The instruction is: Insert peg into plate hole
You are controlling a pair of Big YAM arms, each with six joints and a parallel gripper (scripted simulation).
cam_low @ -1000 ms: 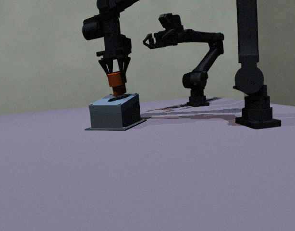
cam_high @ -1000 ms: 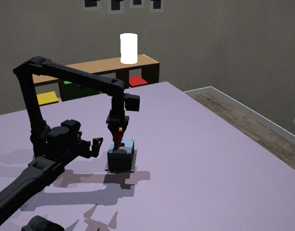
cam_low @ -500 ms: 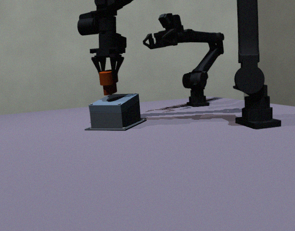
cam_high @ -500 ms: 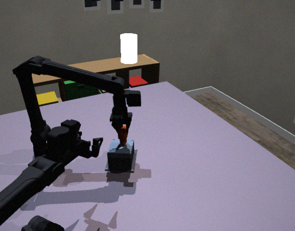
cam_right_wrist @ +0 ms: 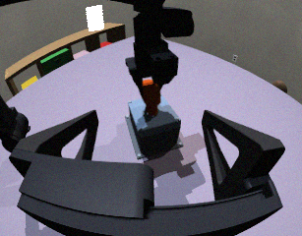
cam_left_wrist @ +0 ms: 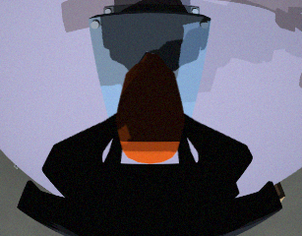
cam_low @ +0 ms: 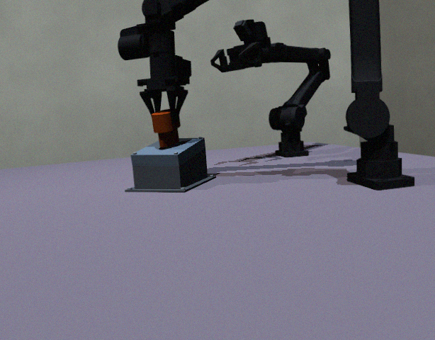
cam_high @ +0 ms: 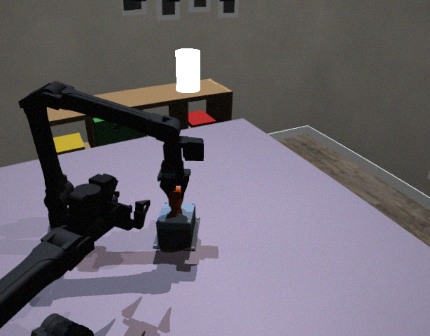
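Right now the orange peg is 20 mm below my left hand and 10 mm to the right of it. From my left hand the other things lie so: pale blue top plate (80 mm below, 10 mm to the right); then flanged base (110 mm below, 20 mm to the right).
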